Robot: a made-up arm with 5 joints.
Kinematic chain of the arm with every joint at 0, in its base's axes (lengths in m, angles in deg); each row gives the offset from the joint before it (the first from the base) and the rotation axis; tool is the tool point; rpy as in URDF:
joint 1: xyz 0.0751 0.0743 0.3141 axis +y
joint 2: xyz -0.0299 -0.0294 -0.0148 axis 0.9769 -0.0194 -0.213
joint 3: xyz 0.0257 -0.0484 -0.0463 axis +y
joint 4: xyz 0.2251 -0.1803 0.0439 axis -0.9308 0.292 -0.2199
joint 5: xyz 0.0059 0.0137 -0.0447 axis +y
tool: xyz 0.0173 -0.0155 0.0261 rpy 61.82 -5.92 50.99
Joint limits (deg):
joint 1: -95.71..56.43
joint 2: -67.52..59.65
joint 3: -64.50..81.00
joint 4: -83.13..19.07
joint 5: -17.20..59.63
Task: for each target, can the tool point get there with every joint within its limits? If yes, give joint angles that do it. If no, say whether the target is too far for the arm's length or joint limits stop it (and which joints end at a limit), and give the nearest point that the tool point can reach.
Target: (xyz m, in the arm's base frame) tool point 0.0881 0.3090 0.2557
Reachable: no: joint limits stop it (at a limit: joint 1, joint 2, joint 4, joint 5) | nearest point 0.3145 0.1820 0.3450 | short by 0.275 m
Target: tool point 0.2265 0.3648 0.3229
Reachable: no: joint limits stop it (at a limit: joint 1, joint 2, joint 5) | nearest point 0.3079 0.1847 0.3661 | short by 0.202 m
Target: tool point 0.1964 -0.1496 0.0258
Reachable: yes | joints 18.91 5.59 40.06 -34.10 36.35
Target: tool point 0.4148 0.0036 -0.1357
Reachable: no: too far | nearest point 0.3196 0.0155 -0.0096 | short by 0.158 m
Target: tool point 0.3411 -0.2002 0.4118
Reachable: yes | joints -77.02 -9.95 60.83 -38.71 24.95
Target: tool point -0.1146 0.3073 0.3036
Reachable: no: joint limits stop it (at a limit: joint 1, joint 2, joint 3, joint 4, joint 5) | nearest point -0.1567 0.1854 0.3656 | short by 0.143 m
